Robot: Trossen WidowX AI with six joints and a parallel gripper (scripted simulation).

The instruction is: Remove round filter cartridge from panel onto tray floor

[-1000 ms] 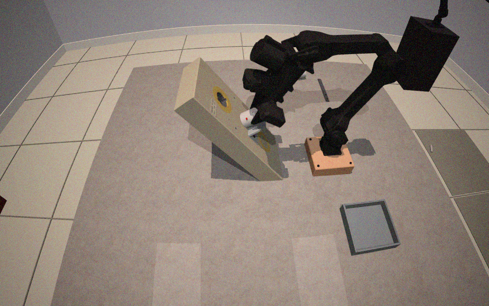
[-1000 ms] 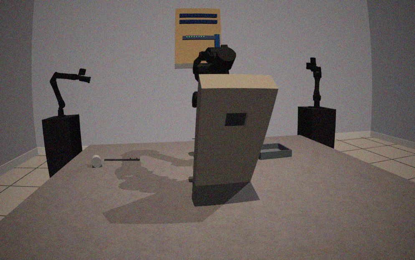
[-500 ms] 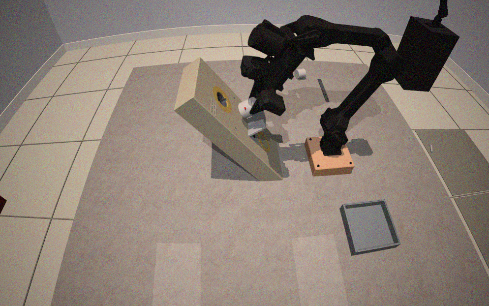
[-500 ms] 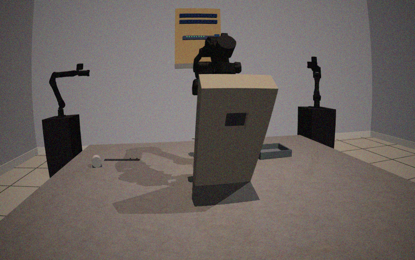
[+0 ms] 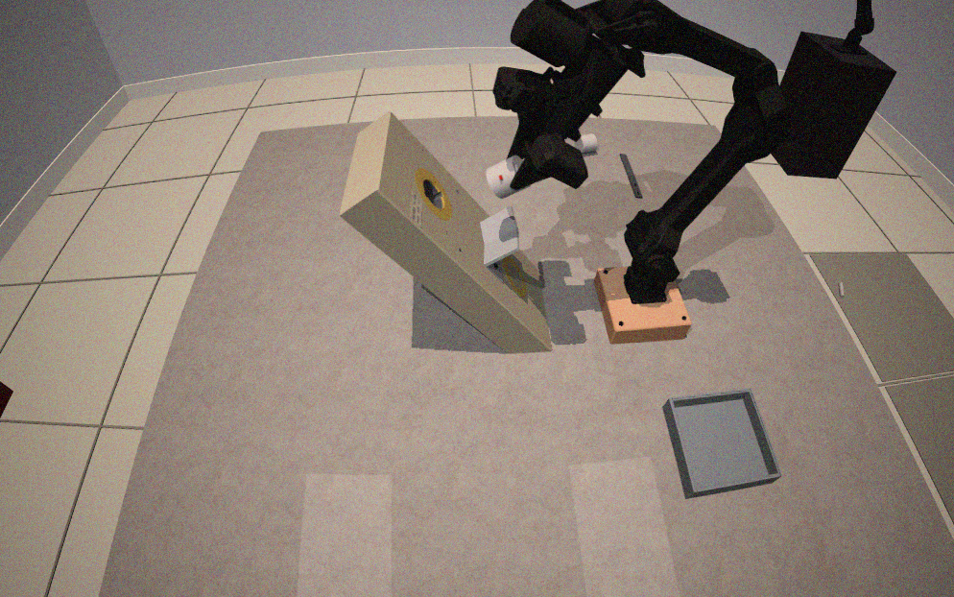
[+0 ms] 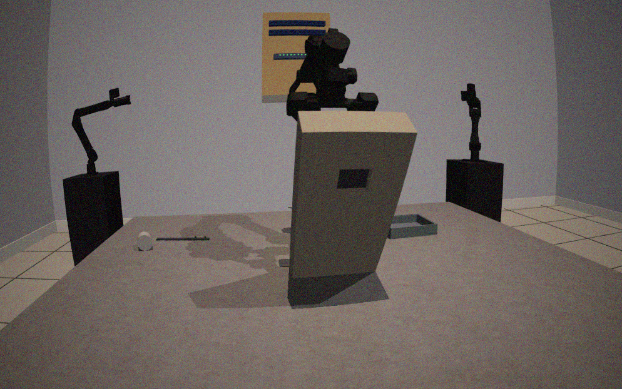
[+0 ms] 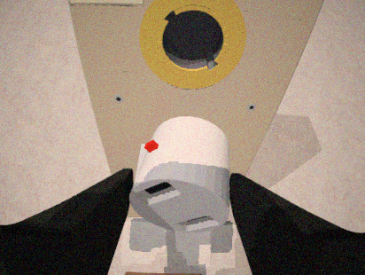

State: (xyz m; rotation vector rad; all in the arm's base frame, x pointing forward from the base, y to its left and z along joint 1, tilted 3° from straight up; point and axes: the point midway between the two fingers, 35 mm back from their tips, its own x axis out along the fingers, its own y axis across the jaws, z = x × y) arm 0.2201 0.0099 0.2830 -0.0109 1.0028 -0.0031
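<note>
Now: the grey tray 310 mm behind my gripper tip, 280 mm to the left of it and 270 mm below it. Round my gripper tip: grey shelf (130 mm below, 10 mm to the right, 10 mm ahead); white filter cartridge (right at my gripper tip); beige service panel (110 mm below, 70 mm ahead, 10 mm to the right).
</note>
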